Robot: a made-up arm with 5 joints.
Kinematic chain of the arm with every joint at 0, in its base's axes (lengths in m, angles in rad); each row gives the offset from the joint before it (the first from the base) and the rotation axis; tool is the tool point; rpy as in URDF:
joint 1: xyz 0.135 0 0.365 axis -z
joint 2: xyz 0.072 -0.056 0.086 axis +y
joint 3: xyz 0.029 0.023 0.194 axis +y
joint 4: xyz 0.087 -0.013 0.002 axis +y
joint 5: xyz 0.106 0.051 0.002 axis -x
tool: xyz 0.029 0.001 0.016 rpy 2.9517 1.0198 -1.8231
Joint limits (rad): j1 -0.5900..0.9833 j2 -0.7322..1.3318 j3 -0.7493..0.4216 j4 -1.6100..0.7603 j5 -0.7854..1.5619
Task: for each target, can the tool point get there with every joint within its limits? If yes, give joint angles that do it. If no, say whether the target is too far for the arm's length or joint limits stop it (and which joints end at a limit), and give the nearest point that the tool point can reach.
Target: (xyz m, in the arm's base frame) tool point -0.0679 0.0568 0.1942
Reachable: no: joint limits stop it (at a limit: joint 1, joint 2, joint 3, joint 4, joint 5) | nearest point 0.2437 0.0981 0.3026 | short by 0.333 m
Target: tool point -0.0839 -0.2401 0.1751
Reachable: no: joint limits stop it (at a limit: joint 1, joint 2, joint 3, joint 5) | nearest point 0.2224 -0.1413 0.2790 | short by 0.338 m
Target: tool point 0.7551 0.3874 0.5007
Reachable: no: too far | nearest point 0.5401 0.2531 0.4816 | short by 0.254 m
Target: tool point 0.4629 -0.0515 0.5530
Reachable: yes | joints 0.2187 0.1341 0.2717 0.0341 1.3854
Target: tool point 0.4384 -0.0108 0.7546
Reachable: yes | joints 0.0883 0.1645 -0.2658 -0.6973 0.6972
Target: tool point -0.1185 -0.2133 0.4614
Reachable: no: joint limits stop it (at a limit: joint 1, joint 2, joint 3, joint 4) | nearest point -0.0043 -0.0904 0.6905 | short by 0.284 m
